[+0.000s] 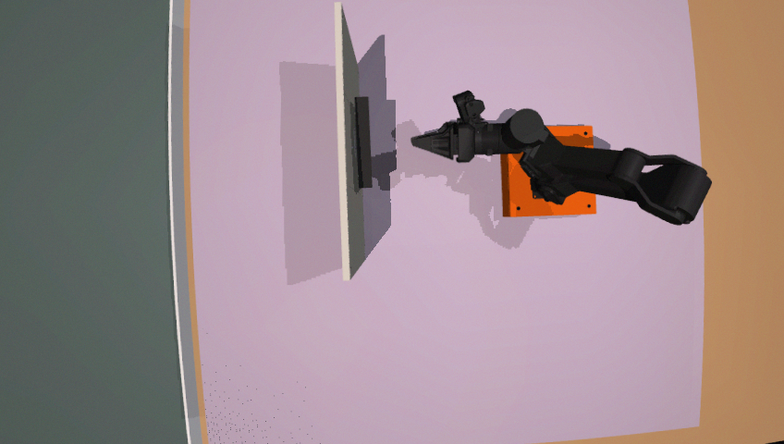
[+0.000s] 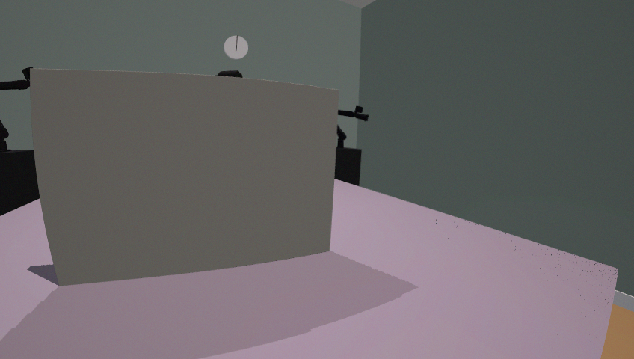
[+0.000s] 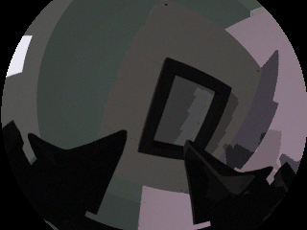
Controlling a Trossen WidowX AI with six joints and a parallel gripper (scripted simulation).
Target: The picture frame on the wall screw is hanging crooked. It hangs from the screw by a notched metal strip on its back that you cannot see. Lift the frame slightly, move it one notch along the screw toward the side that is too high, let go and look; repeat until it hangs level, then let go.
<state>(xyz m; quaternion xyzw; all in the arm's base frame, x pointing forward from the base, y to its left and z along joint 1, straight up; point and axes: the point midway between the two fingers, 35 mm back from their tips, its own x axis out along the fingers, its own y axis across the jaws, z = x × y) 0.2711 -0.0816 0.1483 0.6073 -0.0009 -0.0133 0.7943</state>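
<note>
Right now my gripper tip is 10 cm short of the picture frame, 1 cm to the left of it and 5 cm above it. The rest, counted from my gripper tip: wall panel: 11 cm ahead, 6 cm below.
</note>
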